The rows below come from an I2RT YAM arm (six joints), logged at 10 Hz.
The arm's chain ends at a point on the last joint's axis. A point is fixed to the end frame.
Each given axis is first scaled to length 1.
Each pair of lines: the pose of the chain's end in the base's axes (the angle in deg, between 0 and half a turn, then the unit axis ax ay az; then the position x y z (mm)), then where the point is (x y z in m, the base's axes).
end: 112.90 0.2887 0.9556 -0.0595 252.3 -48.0 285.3
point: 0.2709 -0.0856 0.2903
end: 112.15 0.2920 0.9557 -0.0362 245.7 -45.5 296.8
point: 0.2649 -0.0829 0.3011
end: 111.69 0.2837 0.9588 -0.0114 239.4 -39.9 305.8
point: 0.2598 -0.0767 0.3096
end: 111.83 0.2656 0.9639 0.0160 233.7 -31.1 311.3
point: 0.2560 -0.0669 0.3144
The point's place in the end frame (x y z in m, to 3 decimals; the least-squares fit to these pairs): -0.022 -0.024 0.027
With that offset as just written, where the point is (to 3 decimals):
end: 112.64 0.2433 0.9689 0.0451 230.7 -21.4 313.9
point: 0.255 -0.056 0.316
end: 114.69 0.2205 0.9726 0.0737 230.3 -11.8 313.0
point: 0.257 -0.045 0.314
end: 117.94 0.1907 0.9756 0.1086 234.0 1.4 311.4
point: 0.263 -0.029 0.310
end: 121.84 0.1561 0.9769 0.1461 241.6 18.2 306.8
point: 0.273 -0.010 0.303
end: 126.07 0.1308 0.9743 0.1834 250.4 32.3 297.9
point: 0.284 0.007 0.291
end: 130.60 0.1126 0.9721 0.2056 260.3 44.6 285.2
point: 0.295 0.022 0.275
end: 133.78 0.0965 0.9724 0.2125 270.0 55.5 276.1
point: 0.305 0.034 0.264
